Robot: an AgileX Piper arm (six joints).
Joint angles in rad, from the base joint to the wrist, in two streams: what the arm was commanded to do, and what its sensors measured. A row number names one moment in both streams.
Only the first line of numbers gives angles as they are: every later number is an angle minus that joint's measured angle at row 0.
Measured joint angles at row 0: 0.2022, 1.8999, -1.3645, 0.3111, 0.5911, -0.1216
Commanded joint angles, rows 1 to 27: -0.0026, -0.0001, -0.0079, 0.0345, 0.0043, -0.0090; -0.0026, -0.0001, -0.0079, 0.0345, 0.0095, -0.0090; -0.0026, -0.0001, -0.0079, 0.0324, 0.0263, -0.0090; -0.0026, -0.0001, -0.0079, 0.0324, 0.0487, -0.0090; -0.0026, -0.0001, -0.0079, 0.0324, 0.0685, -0.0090; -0.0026, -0.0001, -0.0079, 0.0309, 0.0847, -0.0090; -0.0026, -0.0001, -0.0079, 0.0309, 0.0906, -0.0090; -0.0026, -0.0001, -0.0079, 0.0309, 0.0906, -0.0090; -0.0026, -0.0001, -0.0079, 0.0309, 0.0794, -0.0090; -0.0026, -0.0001, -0.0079, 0.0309, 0.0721, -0.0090; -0.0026, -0.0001, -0.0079, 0.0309, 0.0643, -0.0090; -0.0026, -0.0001, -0.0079, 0.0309, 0.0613, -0.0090; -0.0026, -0.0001, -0.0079, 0.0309, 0.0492, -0.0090; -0.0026, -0.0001, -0.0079, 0.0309, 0.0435, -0.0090; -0.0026, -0.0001, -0.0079, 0.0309, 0.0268, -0.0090; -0.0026, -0.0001, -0.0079, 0.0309, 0.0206, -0.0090; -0.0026, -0.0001, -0.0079, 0.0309, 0.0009, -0.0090; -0.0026, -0.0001, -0.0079, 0.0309, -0.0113, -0.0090; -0.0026, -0.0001, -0.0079, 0.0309, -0.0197, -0.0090; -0.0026, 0.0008, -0.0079, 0.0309, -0.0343, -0.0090; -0.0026, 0.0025, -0.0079, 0.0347, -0.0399, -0.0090; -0.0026, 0.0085, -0.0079, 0.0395, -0.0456, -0.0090; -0.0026, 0.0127, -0.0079, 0.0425, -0.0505, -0.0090; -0.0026, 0.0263, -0.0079, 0.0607, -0.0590, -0.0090; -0.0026, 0.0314, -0.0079, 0.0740, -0.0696, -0.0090; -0.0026, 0.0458, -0.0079, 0.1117, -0.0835, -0.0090; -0.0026, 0.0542, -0.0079, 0.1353, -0.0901, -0.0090
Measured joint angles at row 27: 0.0000, 0.0312, 0.0000, 0.0681, -0.0564, -0.0020
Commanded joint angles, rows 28 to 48: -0.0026, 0.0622, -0.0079, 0.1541, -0.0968, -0.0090; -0.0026, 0.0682, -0.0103, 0.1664, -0.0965, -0.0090; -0.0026, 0.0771, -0.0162, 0.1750, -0.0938, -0.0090; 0.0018, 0.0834, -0.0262, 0.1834, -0.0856, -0.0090; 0.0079, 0.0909, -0.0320, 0.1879, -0.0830, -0.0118; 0.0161, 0.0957, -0.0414, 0.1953, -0.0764, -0.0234; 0.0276, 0.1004, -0.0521, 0.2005, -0.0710, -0.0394; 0.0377, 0.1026, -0.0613, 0.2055, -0.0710, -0.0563; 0.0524, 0.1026, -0.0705, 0.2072, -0.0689, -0.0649; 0.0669, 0.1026, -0.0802, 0.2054, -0.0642, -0.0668; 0.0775, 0.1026, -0.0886, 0.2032, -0.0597, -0.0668; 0.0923, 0.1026, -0.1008, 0.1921, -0.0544, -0.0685; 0.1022, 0.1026, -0.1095, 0.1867, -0.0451, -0.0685; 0.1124, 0.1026, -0.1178, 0.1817, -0.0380, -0.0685; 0.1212, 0.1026, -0.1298, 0.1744, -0.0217, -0.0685; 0.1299, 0.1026, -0.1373, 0.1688, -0.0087, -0.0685; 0.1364, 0.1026, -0.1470, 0.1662, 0.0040, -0.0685; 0.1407, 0.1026, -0.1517, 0.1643, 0.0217, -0.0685; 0.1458, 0.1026, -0.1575, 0.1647, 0.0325, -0.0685; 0.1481, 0.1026, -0.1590, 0.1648, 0.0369, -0.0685; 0.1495, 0.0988, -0.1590, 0.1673, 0.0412, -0.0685
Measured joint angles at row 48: 0.1165, 0.1077, -0.1400, 0.1306, 0.0032, -0.0575
